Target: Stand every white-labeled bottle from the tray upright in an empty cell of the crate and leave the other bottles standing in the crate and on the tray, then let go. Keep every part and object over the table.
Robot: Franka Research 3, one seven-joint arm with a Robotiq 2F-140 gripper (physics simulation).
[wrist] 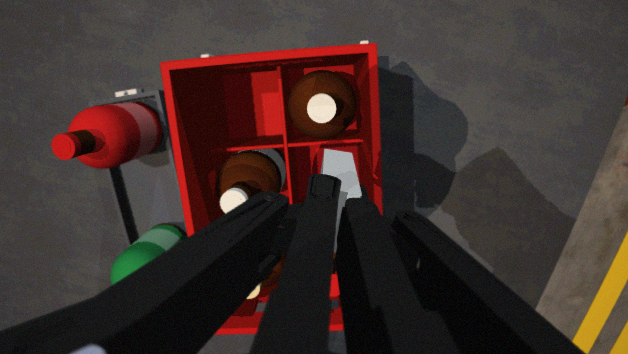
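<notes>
The red crate fills the middle of the wrist view. A brown bottle with a white cap stands in its upper right cell. Another brown bottle with a white cap and a pale band is in the cell at middle left. A further brown bottle is mostly hidden behind the fingers lower down. The upper left cell is empty. My gripper is shut and empty, its pale tips over the middle right cell, which they partly hide. No white bottle shows in this view.
The grey tray lies left of the crate. A red bottle with a pale pink label and a green bottle with a light green label are on it. A table edge and yellow floor lines show at right.
</notes>
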